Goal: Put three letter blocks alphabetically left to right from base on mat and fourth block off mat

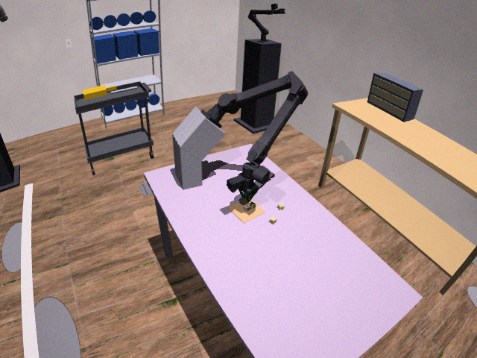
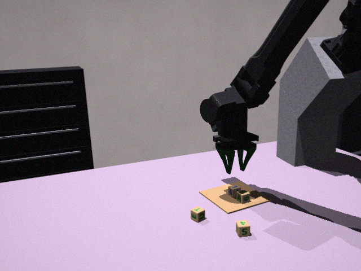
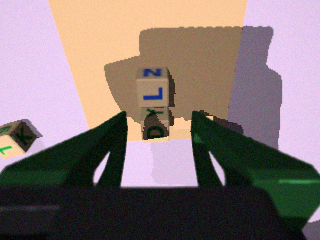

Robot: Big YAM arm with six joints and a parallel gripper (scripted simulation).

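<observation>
Now: hand 150 mm short of the T block, 60 mm to the right of it and 60 mm above it. Also, from my hand: D block: 60 mm below, 40 mm to the left; L block: 60 mm below; tan mat: 80 mm below.
</observation>
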